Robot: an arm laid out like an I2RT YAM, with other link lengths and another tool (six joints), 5 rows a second.
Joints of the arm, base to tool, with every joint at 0 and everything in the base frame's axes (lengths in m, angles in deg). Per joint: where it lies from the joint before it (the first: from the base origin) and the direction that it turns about. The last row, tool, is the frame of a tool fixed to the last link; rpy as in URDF.
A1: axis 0 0 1 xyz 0 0 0.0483
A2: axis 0 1 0 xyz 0.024 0.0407 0.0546
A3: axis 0 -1 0 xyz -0.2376 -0.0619 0
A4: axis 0 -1 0 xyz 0.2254 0.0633 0.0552
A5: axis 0 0 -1 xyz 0.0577 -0.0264 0.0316
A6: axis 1 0 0 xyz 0.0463 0 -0.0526
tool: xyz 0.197 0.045 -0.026 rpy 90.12 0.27 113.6
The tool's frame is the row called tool.
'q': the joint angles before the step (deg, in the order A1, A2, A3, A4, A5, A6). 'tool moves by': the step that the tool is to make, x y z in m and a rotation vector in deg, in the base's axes. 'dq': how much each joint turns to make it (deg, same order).
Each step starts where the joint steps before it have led.
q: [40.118 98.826 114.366 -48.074 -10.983 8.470]
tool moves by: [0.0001 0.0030 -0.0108 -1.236 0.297 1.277]
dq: [0.011 1.282 -0.016 0.010 -0.647 -1.350]
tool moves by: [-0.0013 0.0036 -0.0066 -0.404 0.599 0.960]
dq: [0.079 0.929 0.010 0.108 -0.772 -0.441]
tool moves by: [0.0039 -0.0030 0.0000 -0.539 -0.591 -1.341]
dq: [0.250 -0.288 -0.098 -0.038 1.761 0.254]
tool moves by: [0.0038 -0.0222 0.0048 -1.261 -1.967 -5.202]
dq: [0.598 -4.861 -4.211 0.204 6.060 1.404]
